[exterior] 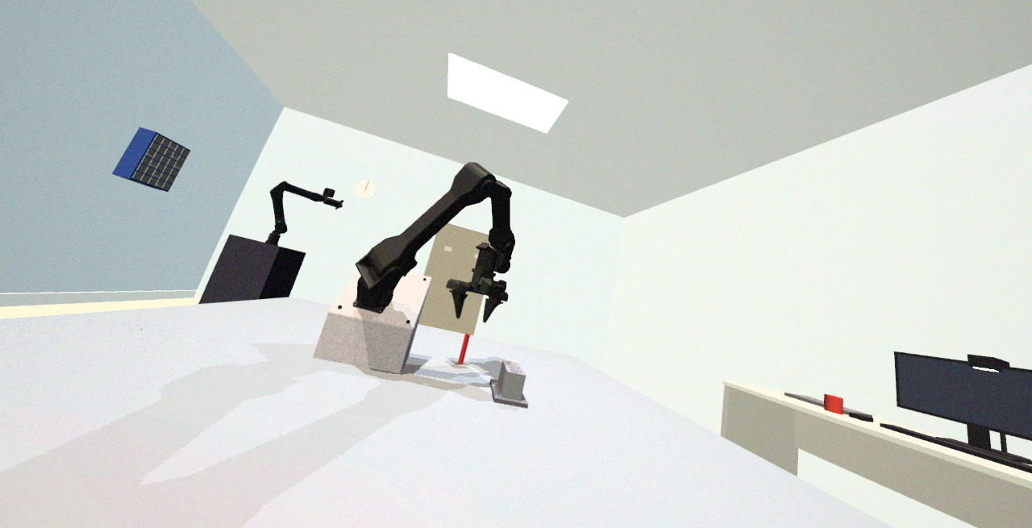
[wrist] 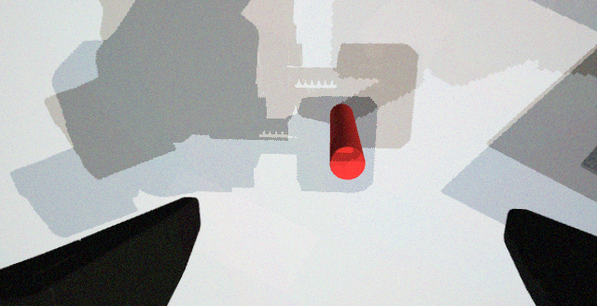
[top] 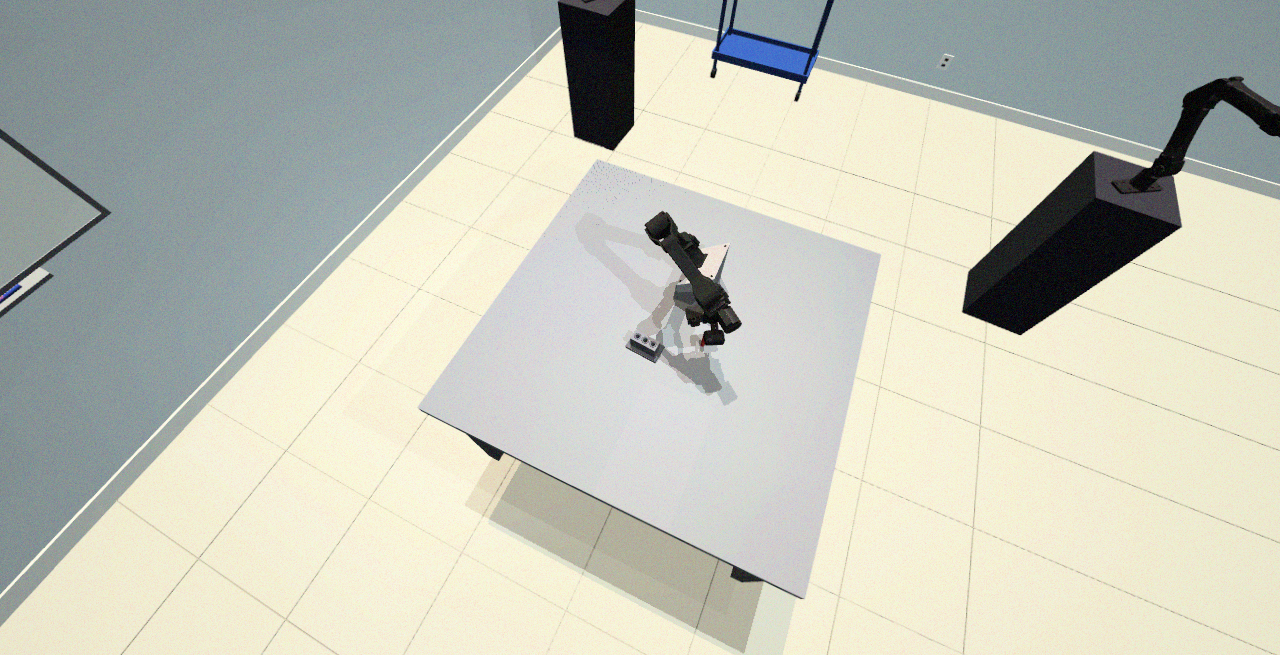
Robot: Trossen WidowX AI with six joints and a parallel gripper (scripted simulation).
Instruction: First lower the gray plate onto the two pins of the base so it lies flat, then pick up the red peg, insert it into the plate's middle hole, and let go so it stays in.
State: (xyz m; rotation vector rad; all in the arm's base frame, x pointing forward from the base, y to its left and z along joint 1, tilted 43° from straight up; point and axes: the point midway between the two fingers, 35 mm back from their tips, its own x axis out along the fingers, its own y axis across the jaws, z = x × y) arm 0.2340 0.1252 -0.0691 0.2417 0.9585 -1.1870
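Right now my gripper tip is 80 mm above the red peg. The rest, counted from my gripper tip: dark base 180 mm to the right, 110 mm below, 100 mm ahead; then gray plate 180 mm to the right, 100 mm ahead, 70 mm below.
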